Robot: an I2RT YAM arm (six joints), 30 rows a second.
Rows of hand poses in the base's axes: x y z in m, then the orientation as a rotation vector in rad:
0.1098 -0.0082 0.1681 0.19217 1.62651 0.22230
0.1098 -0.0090 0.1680 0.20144 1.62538 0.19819
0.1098 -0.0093 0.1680 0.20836 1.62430 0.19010
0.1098 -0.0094 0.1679 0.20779 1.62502 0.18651
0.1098 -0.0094 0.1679 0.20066 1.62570 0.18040
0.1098 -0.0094 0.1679 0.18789 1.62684 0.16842
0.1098 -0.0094 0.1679 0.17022 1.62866 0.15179
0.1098 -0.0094 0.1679 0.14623 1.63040 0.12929
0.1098 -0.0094 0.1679 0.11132 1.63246 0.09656
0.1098 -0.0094 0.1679 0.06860 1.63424 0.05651
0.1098 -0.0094 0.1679 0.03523 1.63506 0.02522
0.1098 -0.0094 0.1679 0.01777 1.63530 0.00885
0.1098 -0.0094 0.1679 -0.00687 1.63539 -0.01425
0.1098 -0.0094 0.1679 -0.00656 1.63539 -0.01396
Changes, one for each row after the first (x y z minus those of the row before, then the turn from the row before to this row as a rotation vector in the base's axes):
0.0000 -0.0008 -0.0001 -0.00999 0.00077 -0.02077
0.0000 -0.0003 0.0000 -0.00100 0.00009 -0.00949
0.0000 -0.0001 -0.0001 -0.00270 0.00078 -0.00173
0.0000 0.0000 0.0000 -0.00834 0.00004 0.00092
0.0000 0.0000 0.0000 -0.01561 0.00009 0.00101
0.0000 0.0000 0.0000 -0.02164 0.00048 0.00140
0.0000 0.0000 0.0000 -0.02931 0.00015 0.00189
0.0000 0.0000 0.0000 -0.04264 0.00021 0.00276
0.0000 0.0000 0.0000 -0.05216 0.00026 0.00338
0.0000 0.0000 0.0000 -0.04074 0.00021 0.00263
0.0000 0.0000 0.0000 -0.02131 0.00012 0.00138
0.0000 0.0000 0.0000 -0.03007 0.00015 0.00194
0.0000 0.0000 0.0000 0.00038 0.00000 -0.00002

